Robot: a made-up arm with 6 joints.
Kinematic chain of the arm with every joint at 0, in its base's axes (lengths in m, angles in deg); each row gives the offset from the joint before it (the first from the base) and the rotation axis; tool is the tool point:
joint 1: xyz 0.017 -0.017 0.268 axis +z
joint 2: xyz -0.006 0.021 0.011 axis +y
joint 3: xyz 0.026 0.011 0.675 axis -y
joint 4: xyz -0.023 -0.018 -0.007 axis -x
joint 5: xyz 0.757 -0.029 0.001 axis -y
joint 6: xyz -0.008 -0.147 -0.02 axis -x
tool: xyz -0.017 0 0.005
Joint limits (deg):
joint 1: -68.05..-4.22
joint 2: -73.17..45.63
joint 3: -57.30..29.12
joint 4: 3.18..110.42
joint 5: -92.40..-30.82
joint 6: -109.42..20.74
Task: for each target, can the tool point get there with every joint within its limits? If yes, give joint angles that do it. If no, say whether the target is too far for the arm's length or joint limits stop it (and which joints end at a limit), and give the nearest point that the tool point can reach.
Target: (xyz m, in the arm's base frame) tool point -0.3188 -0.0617 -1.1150
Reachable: no: joint limits stop it (at a limit: joint 1, joint 2, joint 3, joint 4, joint 5) | nearest point 0.0032 -0.4131 0.0241 | short by 1.235 m
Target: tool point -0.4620 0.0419 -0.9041
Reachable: no: joint limits stop it (at a limit: joint 1, joint 2, joint 3, joint 4, joint 5) | nearest point 0.0027 -0.4133 0.0242 | short by 1.134 m
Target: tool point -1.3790 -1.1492 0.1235
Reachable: no: too far | nearest point 0.0597 -0.5694 0.1235 | short by 1.551 m
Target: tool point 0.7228 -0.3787 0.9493
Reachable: yes | joints -22.44 3.47 -8.94 57.06 -77.06 -33.81
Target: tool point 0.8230 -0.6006 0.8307
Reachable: yes | joints -27.40 22.55 12.16 20.81 -52.76 -10.88
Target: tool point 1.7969 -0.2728 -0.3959
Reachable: no: too far | nearest point 1.0608 -0.1670 0.2479 | short by 0.984 m
